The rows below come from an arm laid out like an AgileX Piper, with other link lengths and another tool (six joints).
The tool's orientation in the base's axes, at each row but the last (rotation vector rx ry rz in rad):
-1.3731, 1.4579, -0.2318
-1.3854, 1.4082, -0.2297
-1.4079, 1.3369, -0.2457
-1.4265, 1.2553, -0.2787
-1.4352, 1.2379, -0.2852
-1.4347, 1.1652, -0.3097
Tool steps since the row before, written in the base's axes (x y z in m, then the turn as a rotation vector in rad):
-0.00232, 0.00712, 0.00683, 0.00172, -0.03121, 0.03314
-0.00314, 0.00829, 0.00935, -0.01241, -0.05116, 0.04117
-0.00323, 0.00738, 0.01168, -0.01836, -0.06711, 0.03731
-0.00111, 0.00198, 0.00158, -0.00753, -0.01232, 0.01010
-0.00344, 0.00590, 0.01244, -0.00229, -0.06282, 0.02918
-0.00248, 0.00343, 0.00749, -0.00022, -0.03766, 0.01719
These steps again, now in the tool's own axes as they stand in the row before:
-0.00999, -0.00136, -0.00106, 0.00772, -0.03525, -0.02780
-0.01248, -0.00270, -0.00168, 0.01546, -0.03895, -0.05206
-0.01288, -0.00539, -0.00254, 0.02807, -0.03682, -0.06395
-0.00274, -0.00027, -0.00021, 0.00197, -0.00730, -0.01592
-0.01177, -0.00732, -0.00305, 0.03516, -0.03694, -0.04693
-0.00702, -0.00463, -0.00180, 0.02174, -0.02241, -0.02718

